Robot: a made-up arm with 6 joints.
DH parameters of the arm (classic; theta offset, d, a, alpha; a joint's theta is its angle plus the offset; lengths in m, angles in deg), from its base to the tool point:
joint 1: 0 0.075 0 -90
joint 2: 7.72 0 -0.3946 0
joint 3: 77.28 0 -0.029 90
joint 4: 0 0.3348 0 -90
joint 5: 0 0 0.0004 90
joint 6: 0 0.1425 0 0
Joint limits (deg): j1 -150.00..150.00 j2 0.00..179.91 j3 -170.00..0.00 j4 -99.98..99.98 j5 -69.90..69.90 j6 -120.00..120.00
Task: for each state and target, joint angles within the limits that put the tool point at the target. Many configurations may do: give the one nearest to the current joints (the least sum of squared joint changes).
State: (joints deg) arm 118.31 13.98 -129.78 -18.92 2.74 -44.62
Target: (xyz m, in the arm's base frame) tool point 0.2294 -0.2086 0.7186
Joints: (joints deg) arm 135.03 18.56 -99.50 -20.06 17.13 -44.62
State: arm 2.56 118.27 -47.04 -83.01 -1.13 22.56
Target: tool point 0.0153 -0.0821 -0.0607
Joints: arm -20.31 137.42 -2.48 -80.11 30.55 22.56
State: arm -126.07 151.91 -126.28 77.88 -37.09 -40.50
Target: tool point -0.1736 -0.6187 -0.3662
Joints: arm -99.57 179.91 -112.20 79.26 -29.38 -40.50
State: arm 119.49 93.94 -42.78 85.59 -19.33 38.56
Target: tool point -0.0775 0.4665 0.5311
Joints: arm 105.78 83.07 -81.09 81.29 -21.94 38.56
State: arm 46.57 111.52 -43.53 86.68 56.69 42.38
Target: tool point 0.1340 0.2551 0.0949
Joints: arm 36.70 95.97 -24.90 78.96 62.71 42.38
